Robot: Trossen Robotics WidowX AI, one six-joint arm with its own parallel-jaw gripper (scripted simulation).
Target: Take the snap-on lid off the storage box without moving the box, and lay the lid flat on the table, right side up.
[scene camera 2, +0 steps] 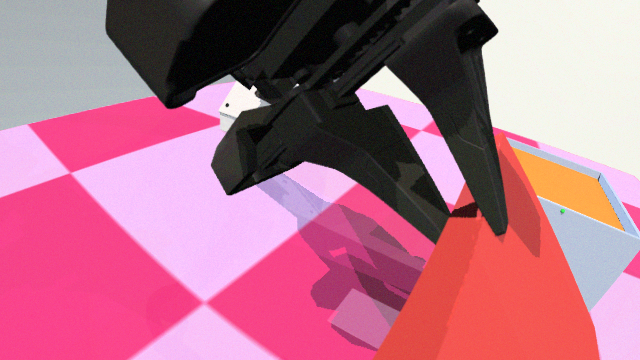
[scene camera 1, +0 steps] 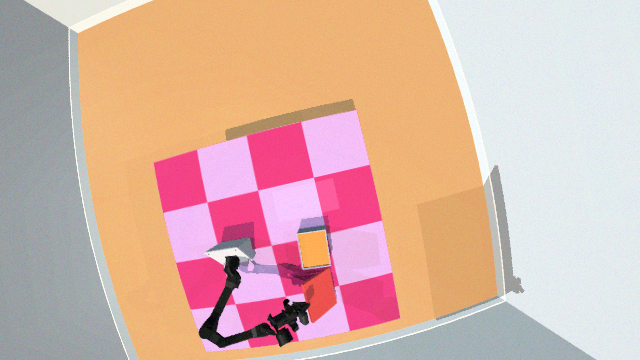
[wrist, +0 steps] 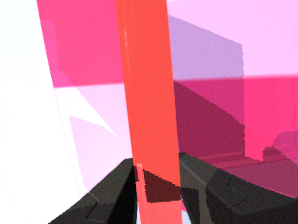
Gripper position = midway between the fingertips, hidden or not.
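The gripper [scene camera 2: 478,239], which also appears in the wrist view [wrist: 155,164], holds a red lid [scene camera 2: 477,288]. That lid is visible in scene camera 1 [scene camera 1: 318,291] and in the wrist view [wrist: 144,39] too.
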